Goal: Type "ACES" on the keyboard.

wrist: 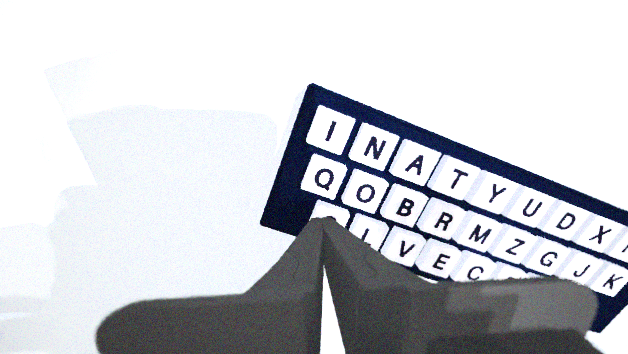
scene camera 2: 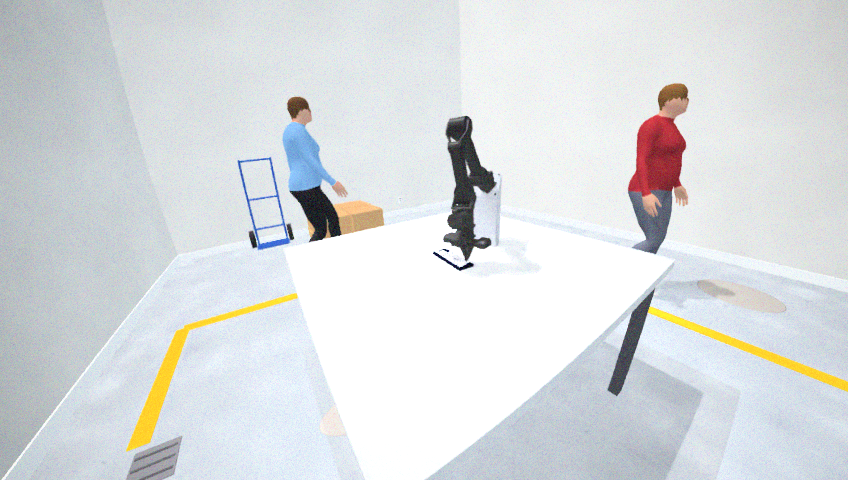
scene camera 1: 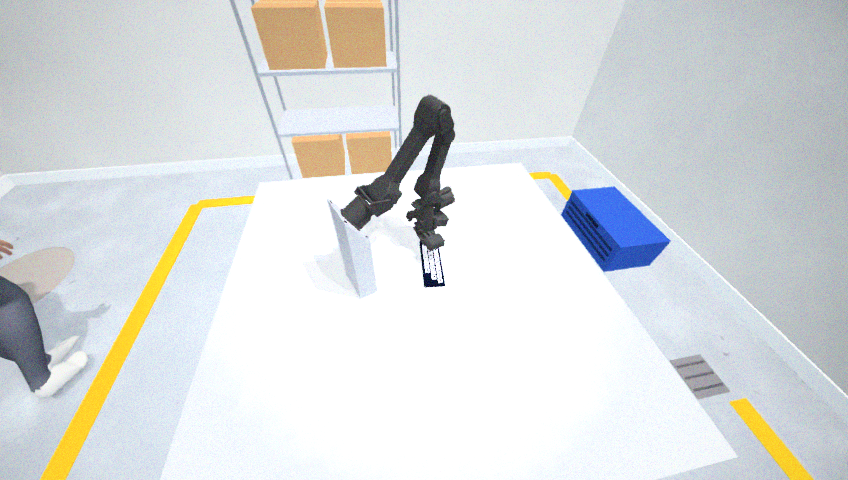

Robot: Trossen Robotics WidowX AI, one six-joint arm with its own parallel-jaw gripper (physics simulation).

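Places are measured from the arm's base along level axes (x right, y up, z back), in metres.
Where they show: gripper, fingertip midpoint: [wrist: 320, 226] [scene camera 2: 466, 260] [scene camera 1: 424, 244]; arm's base, origin of the base link: [scene camera 2: 487, 185] [scene camera 1: 349, 220].
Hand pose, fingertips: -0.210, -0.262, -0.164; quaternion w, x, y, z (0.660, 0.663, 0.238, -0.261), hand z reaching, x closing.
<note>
Each offset is from my fingertips to the centre of the thing, as dx, dy, dz. Level surfaces: height alone.
A dark blue keyboard @[+0.067, -0.012, -0.045] [scene camera 1: 428, 279] [scene camera 2: 447, 261] [wrist: 282, 212] with white letter keys lies on the white table @[dy -0.021] [scene camera 1: 416, 386] [scene camera 2: 416, 356]. My gripper [scene camera 2: 467, 258] [wrist: 320, 226] is shut and empty, pointing down at the keyboard. In the wrist view its tips overlap the lower part of the S key @[+0.003, -0.006, -0.002] [wrist: 327, 207], at the left end of the bottom row; whether they touch it I cannot tell. The A key @[+0.014, -0.006, -0.047] [wrist: 416, 156] is in the top row. The E key @[+0.059, -0.006, -0.021] [wrist: 440, 261] and C key @[+0.078, -0.006, -0.028] [wrist: 474, 272] show in the bottom row, right of the tips. The fingers hide keys farther right there.
A white upright panel [scene camera 1: 357, 261] [scene camera 2: 487, 217] stands beside the keyboard, by the arm's base. Beyond the table are a shelf unit [scene camera 1: 339, 120] with boxes, a blue cabinet [scene camera 1: 624, 217], a hand truck [scene camera 2: 263, 198] and two people [scene camera 2: 303, 160] [scene camera 2: 660, 148].
</note>
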